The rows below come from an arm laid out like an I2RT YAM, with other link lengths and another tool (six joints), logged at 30 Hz.
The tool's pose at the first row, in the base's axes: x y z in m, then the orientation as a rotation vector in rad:
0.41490, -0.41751, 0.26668, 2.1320, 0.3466, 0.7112
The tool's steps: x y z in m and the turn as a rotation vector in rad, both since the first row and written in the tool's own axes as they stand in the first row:
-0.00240, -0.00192, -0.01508, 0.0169, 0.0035, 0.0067
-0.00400, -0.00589, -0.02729, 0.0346, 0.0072, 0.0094
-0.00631, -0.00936, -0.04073, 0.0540, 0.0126, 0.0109
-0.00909, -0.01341, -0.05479, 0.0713, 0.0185, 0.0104
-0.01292, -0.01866, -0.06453, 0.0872, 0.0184, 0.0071
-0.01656, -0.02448, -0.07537, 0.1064, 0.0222, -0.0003
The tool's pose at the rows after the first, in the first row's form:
0.40395, -0.40788, 0.27160, 2.1490, 0.3486, 0.7183
0.39537, -0.39845, 0.27379, 2.1655, 0.3553, 0.7232
0.38548, -0.38888, 0.27672, 2.1826, 0.3650, 0.7293
0.37484, -0.37878, 0.27931, 2.1970, 0.3761, 0.7348
0.36596, -0.37120, 0.27847, 2.2110, 0.3865, 0.7321
0.35657, -0.36248, 0.27779, 2.2255, 0.4047, 0.7312

